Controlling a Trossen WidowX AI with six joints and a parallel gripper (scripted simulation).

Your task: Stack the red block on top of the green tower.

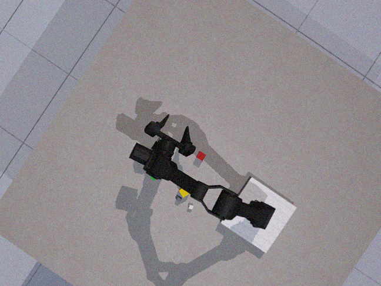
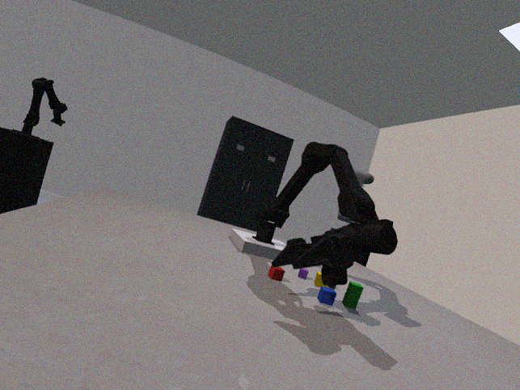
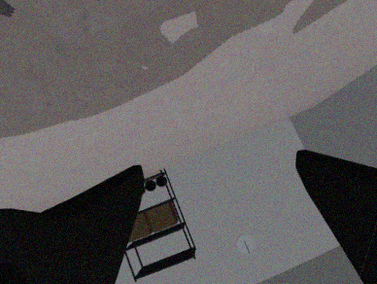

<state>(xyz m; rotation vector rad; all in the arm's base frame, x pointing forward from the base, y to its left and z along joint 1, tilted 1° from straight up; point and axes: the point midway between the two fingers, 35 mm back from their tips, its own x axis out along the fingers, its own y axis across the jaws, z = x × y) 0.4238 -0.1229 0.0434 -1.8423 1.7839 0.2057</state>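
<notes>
Right now my gripper tip is 14 cm past the red block, 7 cm to the right of it and 6 cm above it. Also, from my gripper tip: yellow block: 15 cm behind, 22 cm to the left, 5 cm below; blue block: 3 cm behind, 15 cm to the left, 5 cm below; purple block: 19 cm behind, 19 cm to the left, 6 cm below.
</notes>
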